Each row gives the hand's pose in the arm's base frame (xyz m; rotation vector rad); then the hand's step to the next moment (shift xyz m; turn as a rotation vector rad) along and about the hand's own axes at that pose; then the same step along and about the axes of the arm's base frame.
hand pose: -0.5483 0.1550 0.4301 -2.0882 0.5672 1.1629
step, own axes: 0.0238 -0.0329 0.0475 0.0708 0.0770 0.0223
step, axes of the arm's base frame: 0.0064 0.0560 -0.0271 -0.0266 -0.0395 -0.0958
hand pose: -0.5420 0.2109 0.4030 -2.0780 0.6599 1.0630
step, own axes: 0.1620 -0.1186 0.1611 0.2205 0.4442 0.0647
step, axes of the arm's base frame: 0.0916 0.1787 -0.1610 -0.2229 -0.2543 -0.3685
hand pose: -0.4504 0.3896 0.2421 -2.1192 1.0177 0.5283
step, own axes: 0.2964 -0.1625 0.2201 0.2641 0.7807 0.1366
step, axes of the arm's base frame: 0.2966 0.0867 -0.2593 -0.4677 -0.3678 -0.5864
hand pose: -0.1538 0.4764 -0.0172 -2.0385 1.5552 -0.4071
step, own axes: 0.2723 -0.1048 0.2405 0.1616 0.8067 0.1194
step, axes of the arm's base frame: 0.2912 -0.1838 -0.1561 -0.5272 -0.2790 -0.5791
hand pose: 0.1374 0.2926 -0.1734 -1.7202 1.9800 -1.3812
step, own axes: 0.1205 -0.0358 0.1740 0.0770 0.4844 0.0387
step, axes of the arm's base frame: 0.1004 -0.1887 -0.0201 -0.3318 -0.1335 -0.3379
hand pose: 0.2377 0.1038 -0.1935 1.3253 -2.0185 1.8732
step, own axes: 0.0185 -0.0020 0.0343 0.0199 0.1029 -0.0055
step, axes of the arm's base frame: 0.0060 -0.0384 0.0040 -0.0792 -0.0186 -0.0663
